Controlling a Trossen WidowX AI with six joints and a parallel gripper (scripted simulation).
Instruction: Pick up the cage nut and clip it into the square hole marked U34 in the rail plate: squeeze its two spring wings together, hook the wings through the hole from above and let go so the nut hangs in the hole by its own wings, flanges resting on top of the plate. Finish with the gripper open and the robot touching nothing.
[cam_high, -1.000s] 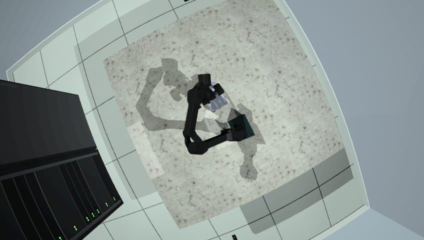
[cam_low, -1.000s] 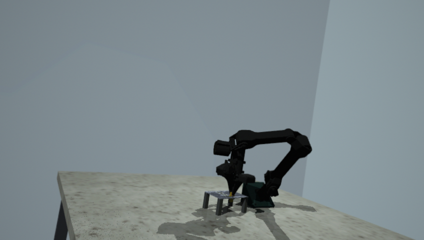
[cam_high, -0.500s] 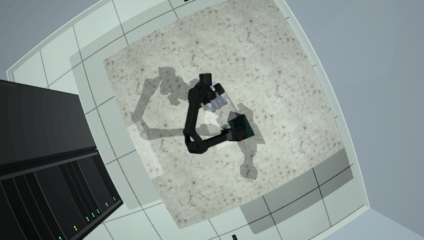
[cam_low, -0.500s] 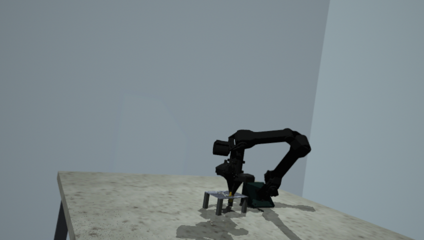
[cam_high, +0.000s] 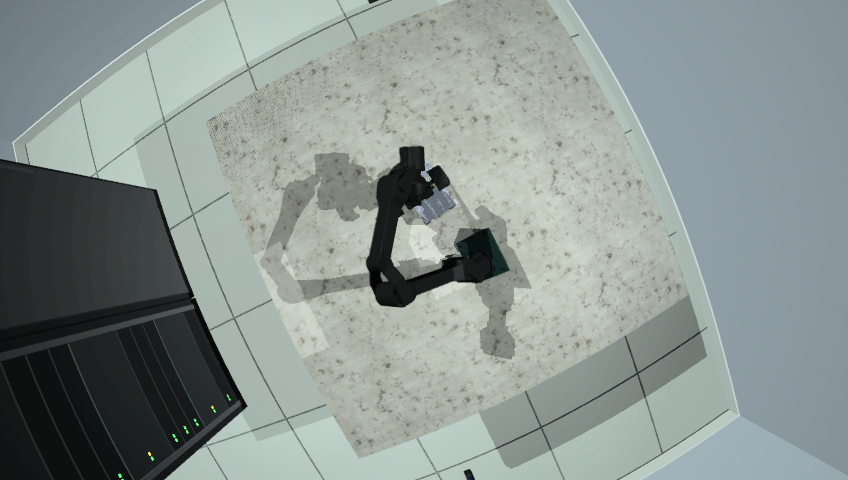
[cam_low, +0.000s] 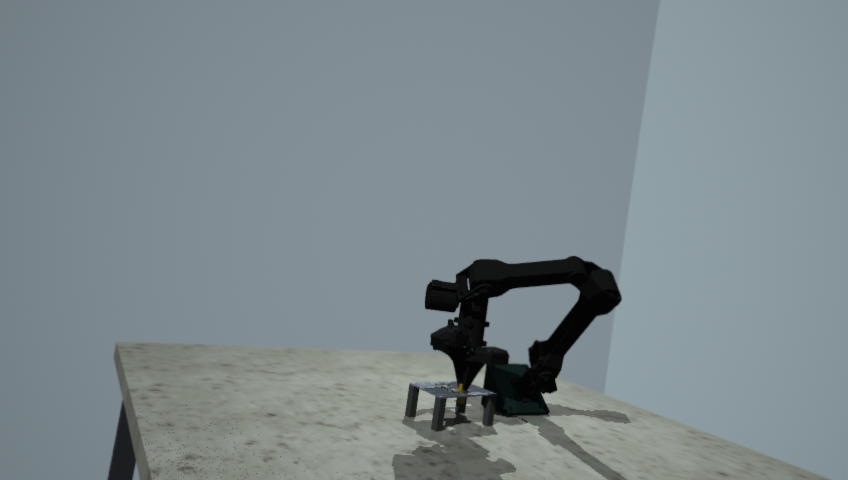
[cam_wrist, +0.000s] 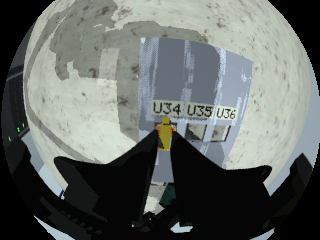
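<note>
Now: the cage nut 1 cm below my gripper tip.
</note>
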